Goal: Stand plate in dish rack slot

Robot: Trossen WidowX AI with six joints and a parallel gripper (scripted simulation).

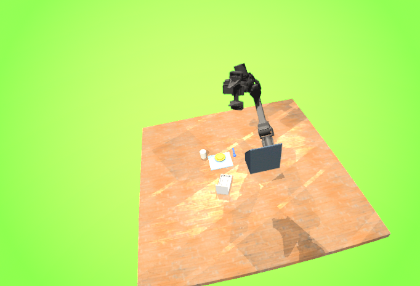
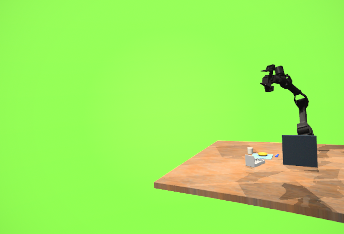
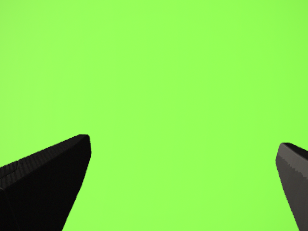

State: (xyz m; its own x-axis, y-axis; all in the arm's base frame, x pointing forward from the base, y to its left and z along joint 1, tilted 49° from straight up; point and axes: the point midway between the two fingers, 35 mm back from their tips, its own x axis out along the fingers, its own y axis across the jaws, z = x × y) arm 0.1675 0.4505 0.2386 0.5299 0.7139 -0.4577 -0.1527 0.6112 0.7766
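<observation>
My gripper tip is now 610 mm above the yellow plate, 240 mm to the left of it and 70 mm short of it. Round my gripper tip: light blue mat 620 mm below, 220 mm to the right, 70 mm ahead; blue utensil 620 mm below, 270 mm to the right, 30 mm behind; white dish rack 600 mm below, 60 mm ahead, 10 mm to the right.
</observation>
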